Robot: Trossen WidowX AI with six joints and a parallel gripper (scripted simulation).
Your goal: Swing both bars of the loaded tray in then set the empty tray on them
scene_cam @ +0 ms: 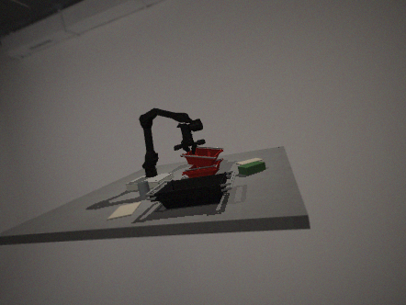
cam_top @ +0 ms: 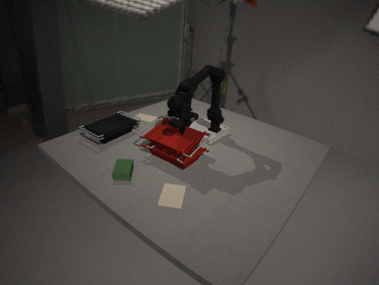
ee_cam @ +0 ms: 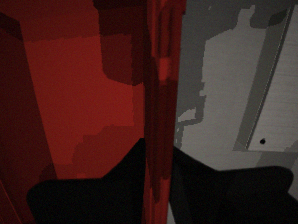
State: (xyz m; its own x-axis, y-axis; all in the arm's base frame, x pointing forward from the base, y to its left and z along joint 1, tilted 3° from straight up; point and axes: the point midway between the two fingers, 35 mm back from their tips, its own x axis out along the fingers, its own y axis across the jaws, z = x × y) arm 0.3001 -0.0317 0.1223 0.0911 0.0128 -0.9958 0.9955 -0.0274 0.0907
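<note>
My gripper tip is 8 cm short of the red tray and 1 cm below it. From my gripper tip the other things lie so: green block (34 cm ahead, 10 cm to the right, 9 cm below); then grey cylinder (22 cm behind, 27 cm to the right, 7 cm below).
</note>
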